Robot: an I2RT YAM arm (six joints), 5 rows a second.
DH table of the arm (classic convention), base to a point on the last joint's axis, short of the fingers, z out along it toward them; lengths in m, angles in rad. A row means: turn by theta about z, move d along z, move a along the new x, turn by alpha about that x. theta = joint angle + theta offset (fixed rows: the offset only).
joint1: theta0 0  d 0.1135  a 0.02  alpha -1.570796
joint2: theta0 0  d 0  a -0.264  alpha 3.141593
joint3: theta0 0.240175  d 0  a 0.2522  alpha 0
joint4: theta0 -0.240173  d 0  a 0.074  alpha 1.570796
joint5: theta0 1.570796  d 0  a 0  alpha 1.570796
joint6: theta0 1.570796  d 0.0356  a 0  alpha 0
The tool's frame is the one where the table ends.
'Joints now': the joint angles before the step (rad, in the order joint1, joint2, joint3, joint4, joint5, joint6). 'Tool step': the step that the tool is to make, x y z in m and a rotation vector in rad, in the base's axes. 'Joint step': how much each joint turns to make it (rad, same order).
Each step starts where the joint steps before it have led.
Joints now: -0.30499 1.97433 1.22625 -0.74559 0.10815 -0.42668
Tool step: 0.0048 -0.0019 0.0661 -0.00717 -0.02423 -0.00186
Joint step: -0.00107 -0.08497 0.16339 -0.22319 -0.00038 0.00083
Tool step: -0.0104 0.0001 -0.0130 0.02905 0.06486 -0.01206
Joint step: -0.00952 0.00540 -0.04419 -0.02137 -0.00763 0.00308
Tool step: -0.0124 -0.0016 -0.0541 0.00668 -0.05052 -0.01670
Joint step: -0.01833 0.02839 -0.19729 0.27147 -0.02250 -0.00041
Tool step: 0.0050 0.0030 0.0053 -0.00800 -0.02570 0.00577
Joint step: 0.01314 -0.00684 0.01342 0.00607 -0.00002 0.00743
